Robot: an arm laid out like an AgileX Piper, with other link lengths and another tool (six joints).
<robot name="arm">
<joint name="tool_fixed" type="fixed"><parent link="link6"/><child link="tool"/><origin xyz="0.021 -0.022 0.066" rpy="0.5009 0 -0.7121"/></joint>
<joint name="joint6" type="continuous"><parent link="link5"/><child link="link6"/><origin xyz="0 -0.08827 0" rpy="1.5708 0 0"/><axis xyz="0 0 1"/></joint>
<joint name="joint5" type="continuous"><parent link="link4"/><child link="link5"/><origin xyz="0 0 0" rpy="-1.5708 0 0"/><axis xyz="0 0 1"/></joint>
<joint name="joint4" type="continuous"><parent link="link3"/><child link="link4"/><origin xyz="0.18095 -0.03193 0" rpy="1.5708 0 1.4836"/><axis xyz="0 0 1"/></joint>
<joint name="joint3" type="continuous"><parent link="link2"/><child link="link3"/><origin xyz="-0.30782 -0.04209 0"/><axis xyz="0 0 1"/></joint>
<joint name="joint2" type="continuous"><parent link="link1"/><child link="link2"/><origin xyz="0 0 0" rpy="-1.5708 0 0"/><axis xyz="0 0 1"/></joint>
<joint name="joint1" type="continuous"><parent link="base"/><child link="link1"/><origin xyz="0 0 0.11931"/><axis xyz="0 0 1"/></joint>
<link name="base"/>
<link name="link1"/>
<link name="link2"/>
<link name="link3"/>
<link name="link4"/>
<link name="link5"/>
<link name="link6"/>
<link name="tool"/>
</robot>
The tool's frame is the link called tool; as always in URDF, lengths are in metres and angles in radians. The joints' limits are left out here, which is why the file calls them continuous.
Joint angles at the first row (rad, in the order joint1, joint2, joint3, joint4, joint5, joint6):
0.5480, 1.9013, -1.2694, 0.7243, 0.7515, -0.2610
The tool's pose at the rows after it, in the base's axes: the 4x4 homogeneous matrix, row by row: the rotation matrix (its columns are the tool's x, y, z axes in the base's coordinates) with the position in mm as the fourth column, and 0 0 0 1 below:
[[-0.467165 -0.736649 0.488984 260.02], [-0.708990 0.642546 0.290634 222.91], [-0.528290 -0.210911 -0.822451 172.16], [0 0 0 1]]
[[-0.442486 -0.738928 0.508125 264.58], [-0.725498 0.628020 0.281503 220.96], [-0.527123 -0.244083 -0.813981 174.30], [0 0 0 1]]
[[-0.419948 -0.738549 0.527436 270.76], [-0.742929 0.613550 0.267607 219.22], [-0.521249 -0.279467 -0.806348 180.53], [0 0 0 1]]
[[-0.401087 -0.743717 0.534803 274.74], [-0.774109 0.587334 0.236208 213.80], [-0.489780 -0.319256 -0.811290 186.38], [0 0 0 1]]
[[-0.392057 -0.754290 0.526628 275.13], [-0.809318 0.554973 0.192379 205.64], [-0.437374 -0.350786 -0.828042 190.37], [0 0 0 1]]
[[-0.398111 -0.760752 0.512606 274.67], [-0.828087 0.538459 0.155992 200.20], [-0.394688 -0.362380 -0.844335 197.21], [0 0 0 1]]
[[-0.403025 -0.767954 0.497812 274.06], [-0.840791 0.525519 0.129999 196.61], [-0.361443 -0.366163 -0.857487 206.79], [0 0 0 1]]
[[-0.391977 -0.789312 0.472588 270.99], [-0.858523 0.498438 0.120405 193.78], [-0.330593 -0.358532 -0.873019 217.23], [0 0 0 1]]
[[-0.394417 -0.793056 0.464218 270.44], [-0.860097 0.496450 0.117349 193.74], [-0.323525 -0.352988 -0.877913 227.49], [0 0 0 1]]
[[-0.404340 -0.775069 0.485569 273.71], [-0.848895 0.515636 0.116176 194.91], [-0.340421 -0.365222 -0.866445 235.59], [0 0 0 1]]
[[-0.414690 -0.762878 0.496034 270.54], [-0.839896 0.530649 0.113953 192.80], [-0.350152 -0.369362 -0.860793 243.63], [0 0 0 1]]
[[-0.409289 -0.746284 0.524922 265.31], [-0.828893 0.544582 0.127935 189.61], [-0.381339 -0.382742 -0.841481 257.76], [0 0 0 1]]
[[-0.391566 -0.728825 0.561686 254.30], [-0.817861 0.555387 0.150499 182.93], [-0.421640 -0.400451 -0.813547 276.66], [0 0 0 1]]
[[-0.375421 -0.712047 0.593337 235.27], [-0.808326 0.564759 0.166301 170.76], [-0.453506 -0.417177 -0.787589 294.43], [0 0 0 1]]
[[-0.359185 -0.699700 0.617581 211.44], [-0.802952 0.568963 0.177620 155.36], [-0.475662 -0.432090 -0.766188 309.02], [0 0 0 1]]
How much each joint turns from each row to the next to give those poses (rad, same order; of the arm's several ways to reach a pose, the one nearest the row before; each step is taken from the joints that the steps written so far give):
0.0000, 0.0000, 0.0000, -0.0184, -0.0023, -0.0001
0.0000, 0.0001, -0.0201, -0.0415, 0.0021, 0.0105
0.0000, -0.0001, -0.0448, -0.0631, 0.0230, 0.0374
0.0000, 0.0000, -0.0491, -0.0895, 0.0493, 0.0553
0.0000, 0.0000, -0.0399, -0.0881, 0.0666, 0.0542
0.0000, 0.0000, -0.0487, -0.0587, 0.0757, 0.0521
0.0000, 0.0000, -0.0594, -0.0395, 0.0838, 0.0405
0.0000, 0.0000, -0.0612, -0.0180, 0.0975, 0.0111
0.0000, 0.0000, -0.0565, -0.0064, 0.0639, 0.0205
0.0000, -0.0042, -0.0358, -0.0092, 0.0097, 0.0258
0.0000, -0.0220, -0.0044, -0.0047, 0.0093, 0.0209
0.0000, -0.0432, -0.0001, -0.0015, 0.0018, 0.0092
0.0000, -0.0698, 0.0160, 0.0000, 0.0017, 0.0007
0.0000, -0.0953, 0.0503, -0.0033, 0.0003, 0.0014
0.0000, -0.1056, 0.0640, -0.0052, 0.0081, 0.0000

